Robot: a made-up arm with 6 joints.
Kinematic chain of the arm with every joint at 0, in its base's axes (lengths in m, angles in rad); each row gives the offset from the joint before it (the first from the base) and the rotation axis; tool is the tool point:
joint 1: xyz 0 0 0.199 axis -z
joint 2: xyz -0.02 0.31 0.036 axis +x
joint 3: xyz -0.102 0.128 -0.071 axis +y
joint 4: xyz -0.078 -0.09 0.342 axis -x
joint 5: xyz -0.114 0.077 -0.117 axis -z
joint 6: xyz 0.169 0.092 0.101 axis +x
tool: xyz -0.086 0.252 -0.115
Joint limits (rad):
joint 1: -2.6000..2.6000
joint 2: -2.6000..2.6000
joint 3: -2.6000..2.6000
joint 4: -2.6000..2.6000
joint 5: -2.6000..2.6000
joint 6: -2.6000..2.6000
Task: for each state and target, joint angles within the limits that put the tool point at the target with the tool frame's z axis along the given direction. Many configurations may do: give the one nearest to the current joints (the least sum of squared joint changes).
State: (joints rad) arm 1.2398 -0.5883 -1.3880 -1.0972 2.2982 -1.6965
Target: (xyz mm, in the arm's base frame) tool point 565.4 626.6 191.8 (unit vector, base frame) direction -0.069 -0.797 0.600
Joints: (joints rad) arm 1.4476 0.2010 -1.0962 -1.6477 1.9919 -1.4959
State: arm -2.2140 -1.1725 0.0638 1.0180 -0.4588 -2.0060
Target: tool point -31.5 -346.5 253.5 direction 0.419 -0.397 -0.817
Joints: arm -2.2018 -0.8687 -0.2380 0.7934 -0.7708 -1.4940
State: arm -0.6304 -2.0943 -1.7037 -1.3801 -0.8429 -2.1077
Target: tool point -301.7 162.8 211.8 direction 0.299 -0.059 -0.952
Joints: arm 0.2174 -1.5351 -1.9027 -0.7110 -0.2278 -2.5552
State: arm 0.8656 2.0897 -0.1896 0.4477 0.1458 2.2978
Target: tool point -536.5 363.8 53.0 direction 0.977 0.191 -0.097
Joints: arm 0.5583 2.4827 -0.7201 -0.3156 -0.3859 2.1097
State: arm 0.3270 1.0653 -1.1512 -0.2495 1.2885 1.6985
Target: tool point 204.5 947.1 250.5 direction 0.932 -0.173 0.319
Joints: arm 0.8812 1.6289 -2.0541 -0.0631 1.8547 1.9490
